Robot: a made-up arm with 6 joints. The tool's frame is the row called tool.
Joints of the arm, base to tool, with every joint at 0 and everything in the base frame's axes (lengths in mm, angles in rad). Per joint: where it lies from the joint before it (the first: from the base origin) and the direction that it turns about. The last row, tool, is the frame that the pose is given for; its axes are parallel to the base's.
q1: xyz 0 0 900 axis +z
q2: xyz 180 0 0 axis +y
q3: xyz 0 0 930 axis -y
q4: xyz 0 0 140 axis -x
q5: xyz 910 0 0 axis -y
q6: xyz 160 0 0 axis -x
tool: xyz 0 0 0
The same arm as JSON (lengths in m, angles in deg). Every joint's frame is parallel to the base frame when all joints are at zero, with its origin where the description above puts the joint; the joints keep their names.
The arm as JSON. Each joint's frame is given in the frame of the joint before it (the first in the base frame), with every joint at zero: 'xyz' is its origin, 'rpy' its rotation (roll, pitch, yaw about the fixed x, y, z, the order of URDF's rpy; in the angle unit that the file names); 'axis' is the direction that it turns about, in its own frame. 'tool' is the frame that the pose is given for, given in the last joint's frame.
{"units": {"length": "m", "angle": "deg"}, "joints": [{"name": "q1", "type": "revolute", "origin": {"xyz": [0.0, 0.0, 0.9], "rpy": [0.0, 0.0, 0.0]}, "axis": [0.0, 0.0, 1.0]}, {"name": "q2", "type": "revolute", "origin": {"xyz": [0.18, 0.0, 0.0], "rpy": [0.0, 0.0, 0.0]}, "axis": [0.0, 1.0, 0.0]}, {"name": "q3", "type": "revolute", "origin": {"xyz": [0.0, 0.0, 0.93], "rpy": [0.0, 0.0, 0.0]}, "axis": [0.0, -1.0, 0.0]}, {"name": "q4", "type": "revolute", "origin": {"xyz": [0.0, 0.0, 0.14], "rpy": [0.0, 0.0, 0.0]}, "axis": [-1.0, 0.0, 0.0]}, {"name": "q5", "type": "revolute", "origin": {"xyz": [0.91, 0.0, 0.0], "rpy": [0.0, 0.0, 0.0]}, "axis": [0.0, -1.0, 0.0]}, {"name": "q6", "type": "revolute", "origin": {"xyz": [0.16, 0.0, 0.0], "rpy": [0.0, 0.0, 0.0]}, "axis": [-1.0, 0.0, 0.0]}], "tool": {"origin": {"xyz": [0.0, 0.0, 0.0], "rpy": [0.0, 0.0, 0.0]}}}
